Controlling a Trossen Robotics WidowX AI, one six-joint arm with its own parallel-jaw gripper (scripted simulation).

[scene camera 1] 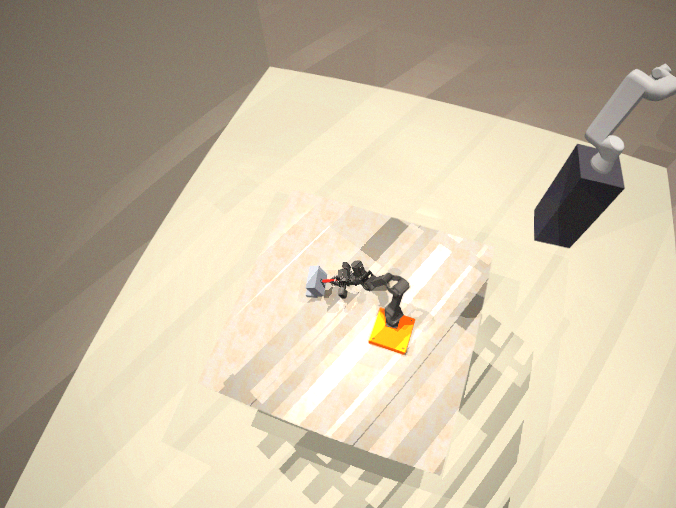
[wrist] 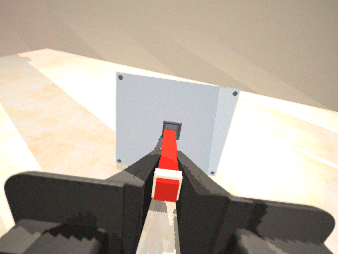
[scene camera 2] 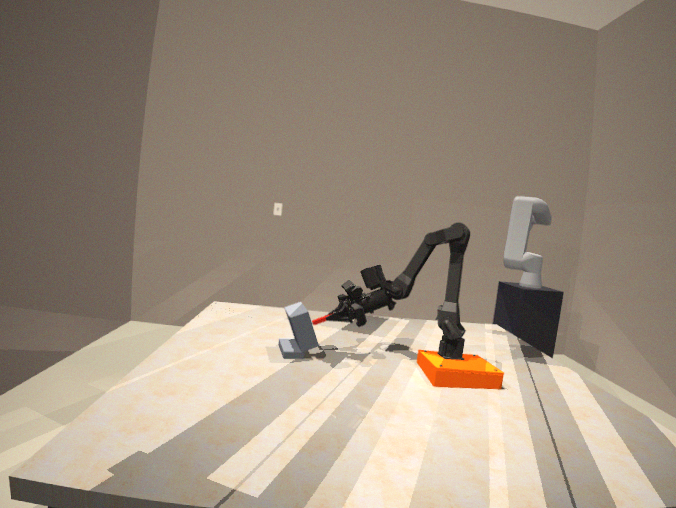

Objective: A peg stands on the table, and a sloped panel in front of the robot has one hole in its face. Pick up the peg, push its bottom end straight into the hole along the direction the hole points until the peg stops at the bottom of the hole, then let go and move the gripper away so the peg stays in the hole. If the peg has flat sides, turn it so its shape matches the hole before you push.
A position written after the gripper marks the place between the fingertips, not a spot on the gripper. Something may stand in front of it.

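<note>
The gripper (scene camera 2: 325, 318) holds a peg (wrist: 167, 181). The wrist view shows the gripper (wrist: 168, 154) as well. A panel (scene camera 2: 301, 326) is also part of the scene, and the wrist view shows the panel (wrist: 143, 103) too.
</note>
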